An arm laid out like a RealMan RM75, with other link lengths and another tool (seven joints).
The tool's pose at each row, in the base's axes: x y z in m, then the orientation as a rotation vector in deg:
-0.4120 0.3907 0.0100 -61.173 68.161 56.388
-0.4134 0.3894 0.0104 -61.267 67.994 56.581
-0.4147 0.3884 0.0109 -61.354 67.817 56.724
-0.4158 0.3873 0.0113 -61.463 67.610 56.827
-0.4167 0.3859 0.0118 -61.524 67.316 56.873
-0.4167 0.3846 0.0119 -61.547 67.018 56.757
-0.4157 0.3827 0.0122 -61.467 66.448 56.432
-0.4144 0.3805 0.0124 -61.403 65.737 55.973
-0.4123 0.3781 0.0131 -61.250 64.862 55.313
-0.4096 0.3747 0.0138 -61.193 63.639 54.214
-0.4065 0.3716 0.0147 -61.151 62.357 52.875
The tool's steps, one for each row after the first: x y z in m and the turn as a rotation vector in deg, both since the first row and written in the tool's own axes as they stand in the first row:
-0.0006 0.0010 -0.0015 -0.207 -0.111 0.004
-0.0013 0.0020 -0.0028 -0.382 -0.222 -0.028
-0.0018 0.0028 -0.0041 -0.554 -0.332 -0.109
-0.0025 0.0033 -0.0056 -0.677 -0.517 -0.261
-0.0026 0.0030 -0.0069 -0.681 -0.688 -0.508
-0.0029 0.0016 -0.0085 -0.546 -1.058 -1.012
-0.0030 -0.0002 -0.0103 -0.372 -1.487 -1.686
-0.0035 -0.0028 -0.0122 -0.054 -2.033 -2.557
-0.0040 -0.0063 -0.0149 0.386 -2.666 -3.937
-0.0046 -0.0101 -0.0172 0.939 -3.270 -5.514

